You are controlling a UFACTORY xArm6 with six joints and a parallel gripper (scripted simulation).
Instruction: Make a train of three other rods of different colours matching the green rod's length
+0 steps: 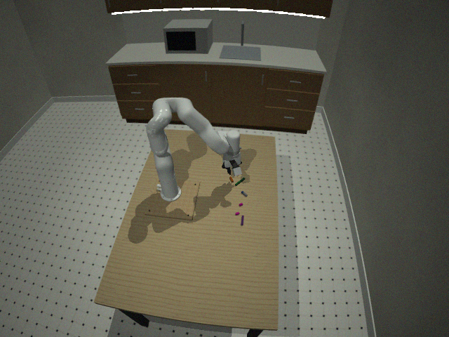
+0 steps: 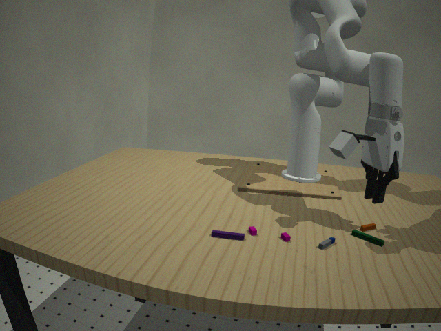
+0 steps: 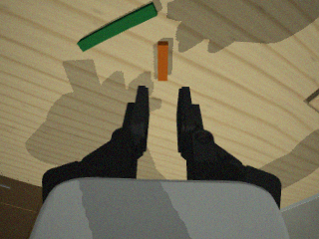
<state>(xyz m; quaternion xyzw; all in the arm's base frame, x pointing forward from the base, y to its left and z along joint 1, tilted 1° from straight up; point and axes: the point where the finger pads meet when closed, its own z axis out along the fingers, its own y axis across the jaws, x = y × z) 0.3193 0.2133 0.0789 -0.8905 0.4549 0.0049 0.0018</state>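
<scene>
The orange rod is 80 mm below my hand. The rest, counted from my hand: grey rod 110 mm ahead, 90 mm to the right, 80 mm below; green rod 60 mm ahead, 80 mm below; blue rod 90 mm ahead, 80 mm to the right, 80 mm below.
</scene>
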